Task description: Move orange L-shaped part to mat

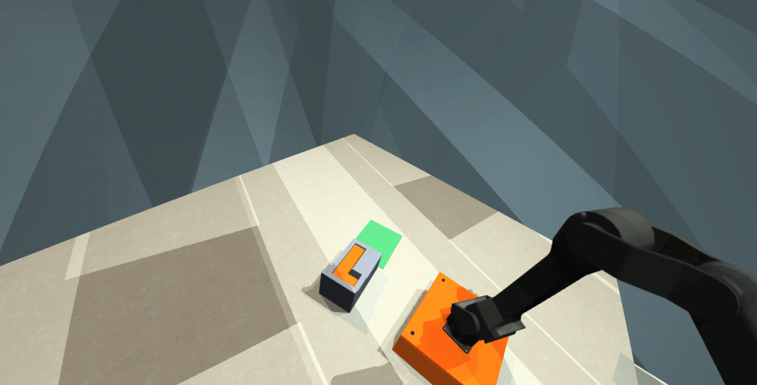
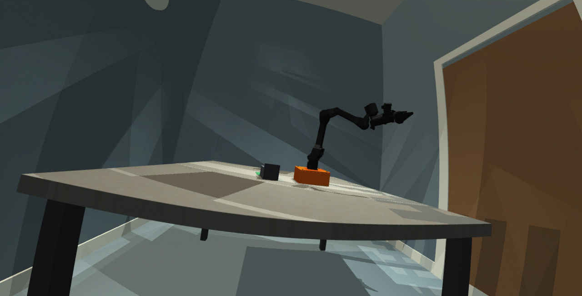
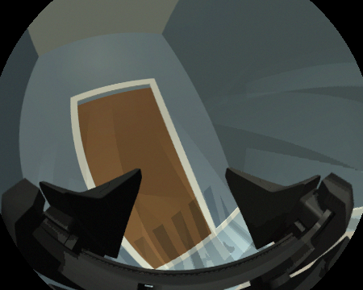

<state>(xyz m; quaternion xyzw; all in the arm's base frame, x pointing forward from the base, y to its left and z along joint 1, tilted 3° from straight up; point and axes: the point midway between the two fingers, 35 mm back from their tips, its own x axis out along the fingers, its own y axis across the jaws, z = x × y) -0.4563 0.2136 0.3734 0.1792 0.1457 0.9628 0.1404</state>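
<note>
My gripper tip is 740 mm short of the orange L-shaped part, 420 mm above it and 150 mm to the left of it. Also, from my gripper tip: green mat: 800 mm ahead, 480 mm below, 310 mm to the right.
</note>
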